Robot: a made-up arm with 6 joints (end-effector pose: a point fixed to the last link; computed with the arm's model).
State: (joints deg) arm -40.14 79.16 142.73 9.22 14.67 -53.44
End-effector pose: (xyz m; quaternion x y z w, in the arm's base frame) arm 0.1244 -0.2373 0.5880 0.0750 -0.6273 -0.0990 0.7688
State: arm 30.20 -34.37 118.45 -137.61 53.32 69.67
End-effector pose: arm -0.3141 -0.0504 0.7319 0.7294 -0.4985 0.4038 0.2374
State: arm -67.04 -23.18 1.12 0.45 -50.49 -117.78
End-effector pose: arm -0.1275 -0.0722 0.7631 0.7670 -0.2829 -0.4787 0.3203
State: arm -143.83 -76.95 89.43 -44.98 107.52 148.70
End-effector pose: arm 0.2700 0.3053 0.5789 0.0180 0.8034 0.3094 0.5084
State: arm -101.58 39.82 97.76 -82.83 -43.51 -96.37
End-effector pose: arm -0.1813 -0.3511 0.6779 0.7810 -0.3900 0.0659 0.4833
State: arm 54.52 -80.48 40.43 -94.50 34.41 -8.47
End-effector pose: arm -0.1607 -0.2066 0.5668 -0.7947 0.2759 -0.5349 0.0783
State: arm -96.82 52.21 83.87 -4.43 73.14 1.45
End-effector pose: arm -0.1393 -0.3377 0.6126 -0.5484 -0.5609 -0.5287 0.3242
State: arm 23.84 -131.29 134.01 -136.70 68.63 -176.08
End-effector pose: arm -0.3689 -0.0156 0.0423 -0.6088 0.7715 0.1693 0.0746
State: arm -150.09 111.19 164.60 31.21 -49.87 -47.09
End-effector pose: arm -0.2701 -0.1212 0.5132 0.0288 0.2057 0.9782 0.0028
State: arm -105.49 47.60 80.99 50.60 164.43 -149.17
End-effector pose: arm -0.1885 -0.2797 0.7662 -0.0626 0.2065 0.4250 0.8791
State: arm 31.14 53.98 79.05 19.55 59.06 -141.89
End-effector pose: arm 0.2964 0.0414 0.6492 0.6436 0.0215 0.7073 0.2918
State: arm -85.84 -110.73 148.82 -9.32 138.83 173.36
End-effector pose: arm -0.1795 0.3046 0.0679 0.6901 -0.6404 0.2037 0.2687
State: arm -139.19 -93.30 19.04 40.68 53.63 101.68
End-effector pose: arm 0.2236 0.3169 0.4584 0.4872 -0.0682 0.0719 0.8676
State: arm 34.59 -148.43 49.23 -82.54 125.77 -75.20
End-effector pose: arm -0.3043 -0.1636 0.2088 -0.0198 -0.0289 -0.2390 0.9704
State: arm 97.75 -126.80 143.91 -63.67 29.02 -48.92
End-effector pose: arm 0.0903 -0.2880 0.0668 0.1286 0.5617 0.0013 0.8173
